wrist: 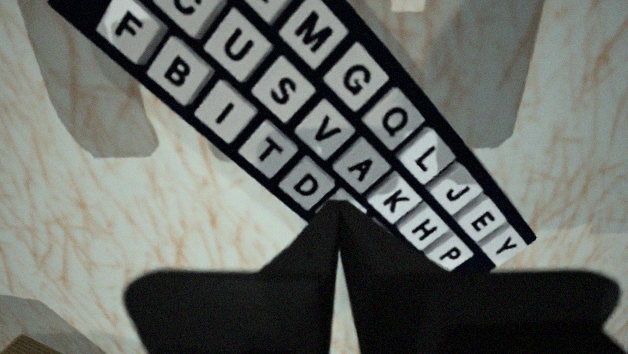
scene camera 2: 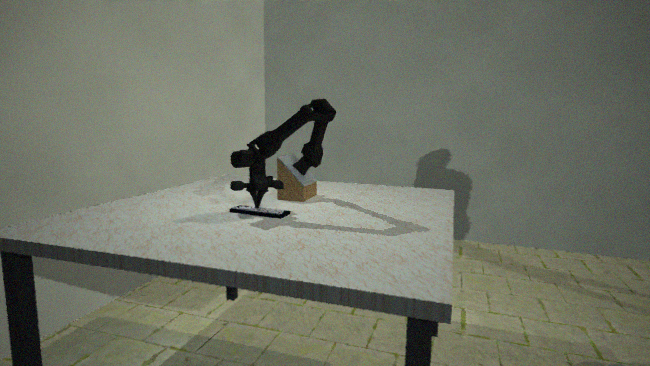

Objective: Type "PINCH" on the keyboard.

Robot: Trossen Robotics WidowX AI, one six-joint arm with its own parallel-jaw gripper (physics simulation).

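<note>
The black keyboard with pale letter keys lies flat on the table and runs diagonally in the wrist view. My gripper is shut and empty, pointing down with its tips at a key just past the D key in the lower row. The fingers hide that key's letter. The P key, H key and I key show. The C key is cut by the upper edge of the wrist view. The N key cannot be made out. Whether the tips touch the key cannot be told.
The speckled table carries the keyboard and a wooden wedge-shaped base that holds the arm, behind the keyboard in the scene view. A brown corner shows at the lower left of the wrist view. Arm shadows fall across the table.
</note>
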